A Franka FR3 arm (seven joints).
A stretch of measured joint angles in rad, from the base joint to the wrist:
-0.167 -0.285 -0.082 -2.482 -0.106 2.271 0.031
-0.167 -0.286 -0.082 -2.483 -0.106 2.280 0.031
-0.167 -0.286 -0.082 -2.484 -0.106 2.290 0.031
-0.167 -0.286 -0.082 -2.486 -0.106 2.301 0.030
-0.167 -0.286 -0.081 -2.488 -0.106 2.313 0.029
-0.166 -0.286 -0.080 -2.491 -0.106 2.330 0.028
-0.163 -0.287 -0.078 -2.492 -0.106 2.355 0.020
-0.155 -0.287 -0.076 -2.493 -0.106 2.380 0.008
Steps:
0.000 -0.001 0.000 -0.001 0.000 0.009 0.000
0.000 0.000 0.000 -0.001 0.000 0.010 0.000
0.000 0.000 0.000 -0.002 0.000 0.011 -0.001
0.000 0.000 0.001 -0.002 0.000 0.012 -0.001
0.001 0.000 0.001 -0.003 0.000 0.017 -0.001
0.003 -0.001 0.002 -0.001 0.000 0.025 -0.008
0.008 0.000 0.002 -0.001 0.000 0.025 -0.012

